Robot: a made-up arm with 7 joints.
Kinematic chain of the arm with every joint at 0, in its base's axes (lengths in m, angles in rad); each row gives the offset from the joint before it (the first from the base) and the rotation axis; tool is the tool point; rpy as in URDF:
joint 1: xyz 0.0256 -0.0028 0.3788 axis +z
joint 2: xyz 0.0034 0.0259 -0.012 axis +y
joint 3: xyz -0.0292 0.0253 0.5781 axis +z
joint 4: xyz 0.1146 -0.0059 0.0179 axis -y
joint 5: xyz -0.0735 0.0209 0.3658 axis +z
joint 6: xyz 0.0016 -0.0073 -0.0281 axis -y
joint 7: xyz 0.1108 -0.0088 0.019 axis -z
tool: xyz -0.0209 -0.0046 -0.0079 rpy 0 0 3.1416
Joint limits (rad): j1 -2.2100..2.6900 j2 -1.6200..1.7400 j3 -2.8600..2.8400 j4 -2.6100..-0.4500 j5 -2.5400..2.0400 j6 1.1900..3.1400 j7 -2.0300..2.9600
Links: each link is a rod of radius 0.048 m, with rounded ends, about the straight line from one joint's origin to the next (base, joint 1, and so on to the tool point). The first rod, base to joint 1, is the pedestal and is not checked.
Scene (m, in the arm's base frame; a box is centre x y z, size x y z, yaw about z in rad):
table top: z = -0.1
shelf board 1: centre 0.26 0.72 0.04 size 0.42 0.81 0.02 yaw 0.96
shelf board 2: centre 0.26 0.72 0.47 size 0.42 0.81 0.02 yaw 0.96
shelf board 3: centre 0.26 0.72 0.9 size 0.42 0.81 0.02 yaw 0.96
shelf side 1: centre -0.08 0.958 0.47 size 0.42 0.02 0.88 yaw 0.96
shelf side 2: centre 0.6 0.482 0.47 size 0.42 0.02 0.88 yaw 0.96
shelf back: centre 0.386 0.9 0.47 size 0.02 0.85 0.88 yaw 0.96
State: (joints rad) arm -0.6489 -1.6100 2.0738 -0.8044 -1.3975 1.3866 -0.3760
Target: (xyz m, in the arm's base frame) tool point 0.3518 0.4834 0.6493
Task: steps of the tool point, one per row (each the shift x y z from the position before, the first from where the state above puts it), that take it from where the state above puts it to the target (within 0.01 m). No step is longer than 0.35 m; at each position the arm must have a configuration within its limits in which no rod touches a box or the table.
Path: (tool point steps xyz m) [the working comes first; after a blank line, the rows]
Joints at the target: -1.0685 -1.0759 1.3006 -2.3135 -1.2521 1.1900 -0.3271
Straight joint move there: touches shelf board 2, shelf side 1.

1: -0.1836 -0.1419 0.0624
2: -0.1493 -0.1936 0.0804
3: -0.0942 -0.2407 0.0937
4: -0.0174 -0.2716 0.1018
5: 0.0751 -0.2740 0.1030
6: 0.1697 -0.2392 0.0976
7: -0.0825 0.2895 0.0380
8: 0.0215 0.2894 0.0243
9: 0.1146 0.2529 0.0112
10: 0.1849 0.1881 -0.0007
11: 0.2245 0.1068 -0.0113
12: 0.2317 0.0219 -0.0199
13: 0.2091 -0.0543 -0.0264
14: 0.1642 -0.1125 -0.0308

